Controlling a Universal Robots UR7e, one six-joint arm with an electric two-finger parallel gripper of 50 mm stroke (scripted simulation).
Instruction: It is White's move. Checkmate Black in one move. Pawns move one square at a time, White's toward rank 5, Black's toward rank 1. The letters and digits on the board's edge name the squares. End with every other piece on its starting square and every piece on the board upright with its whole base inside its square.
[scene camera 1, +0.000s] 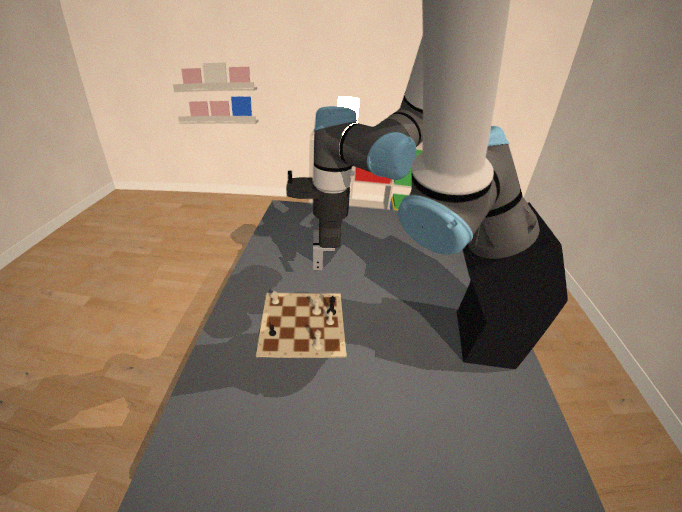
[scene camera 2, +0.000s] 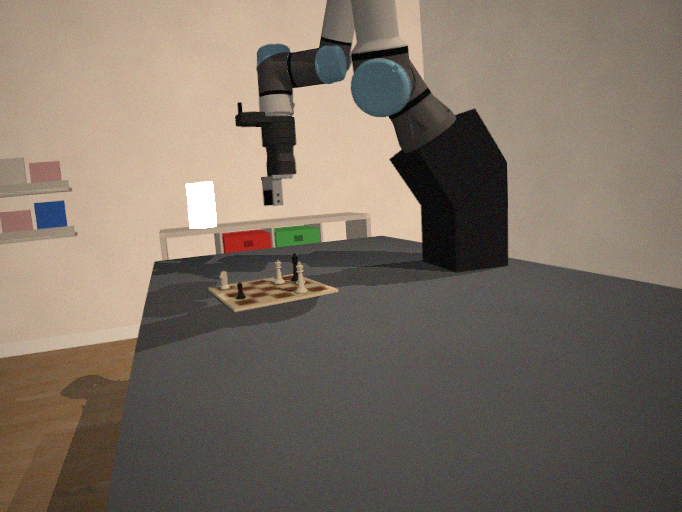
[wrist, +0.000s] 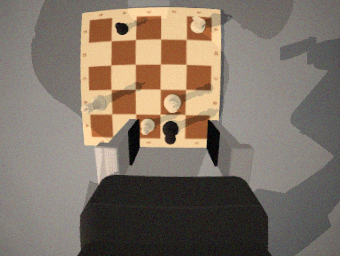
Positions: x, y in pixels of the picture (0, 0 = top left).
Scene:
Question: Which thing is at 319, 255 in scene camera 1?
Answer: My gripper.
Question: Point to my gripper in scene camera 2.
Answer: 273, 205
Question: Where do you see a chessboard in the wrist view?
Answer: At 160, 55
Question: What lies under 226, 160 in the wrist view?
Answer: My gripper.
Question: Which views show the chessboard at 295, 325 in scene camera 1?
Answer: Scene camera 1, scene camera 2 and the wrist view: all of them.

